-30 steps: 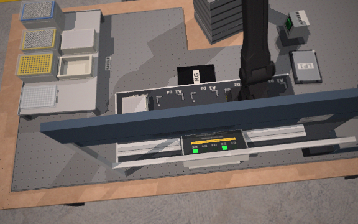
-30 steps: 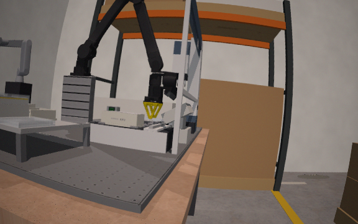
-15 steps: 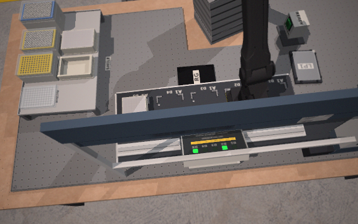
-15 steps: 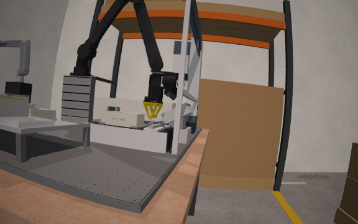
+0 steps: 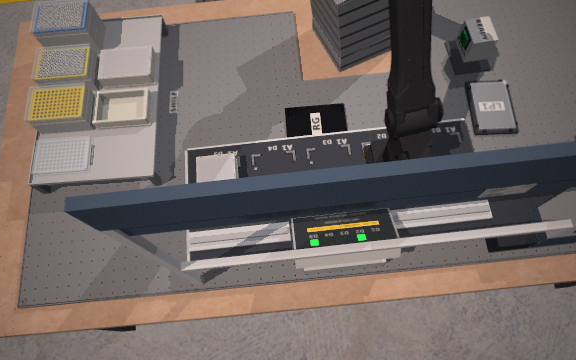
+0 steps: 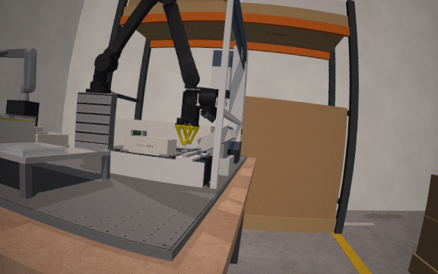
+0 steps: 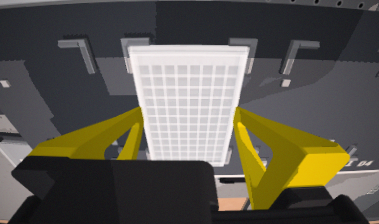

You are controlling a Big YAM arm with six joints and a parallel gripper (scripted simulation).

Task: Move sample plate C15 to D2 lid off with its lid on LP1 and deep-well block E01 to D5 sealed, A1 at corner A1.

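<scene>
My hand is 10 mm past the sample plate C15 and 10 mm above it. The rest, counted from my hand: clear plate lid: 310 mm to the left, 120 mm behind, 60 mm below; lid park LP1: 310 mm to the left, 120 mm behind, 70 mm below; black regrip nest RG: 190 mm behind, 120 mm to the right, 70 mm below.
</scene>
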